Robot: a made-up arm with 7 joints. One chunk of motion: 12 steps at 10 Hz.
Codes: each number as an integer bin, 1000 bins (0 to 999) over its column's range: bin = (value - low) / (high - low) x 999, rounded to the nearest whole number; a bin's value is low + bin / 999 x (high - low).
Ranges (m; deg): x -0.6..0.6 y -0.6..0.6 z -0.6..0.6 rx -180..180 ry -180..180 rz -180..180
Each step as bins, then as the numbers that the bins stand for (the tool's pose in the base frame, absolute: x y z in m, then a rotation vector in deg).
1 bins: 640 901 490 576 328 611
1 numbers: 0.1688 0.4823 -0.0114 27.57 -61.80 40.18
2 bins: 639 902 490 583 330 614
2 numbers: 0.1676 0.4835 -0.0114 30.09 -61.08 41.26
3 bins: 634 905 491 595 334 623
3 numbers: 0.1616 0.4871 -0.0102 34.41 -59.64 44.50
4 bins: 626 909 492 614 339 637
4 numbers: 0.1520 0.4919 -0.0090 41.26 -57.84 49.55
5 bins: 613 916 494 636 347 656
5 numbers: 0.1363 0.5003 -0.0066 49.19 -54.95 56.40
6 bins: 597 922 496 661 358 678
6 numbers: 0.1171 0.5075 -0.0042 58.20 -50.99 64.32
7 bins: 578 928 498 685 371 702
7 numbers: 0.0943 0.5147 -0.0018 66.85 -46.31 72.97
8 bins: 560 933 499 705 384 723
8 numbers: 0.0727 0.5207 -0.0006 74.05 -41.62 80.54
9 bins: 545 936 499 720 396 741
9 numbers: 0.0547 0.5243 -0.0006 79.46 -37.30 87.03
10 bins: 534 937 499 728 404 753
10 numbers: 0.0414 0.5255 -0.0006 82.34 -34.41 91.35
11 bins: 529 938 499 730 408 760
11 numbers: 0.0354 0.5267 -0.0006 83.06 -32.97 93.87
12 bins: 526 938 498 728 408 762
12 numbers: 0.0318 0.5267 -0.0018 82.34 -32.97 94.59
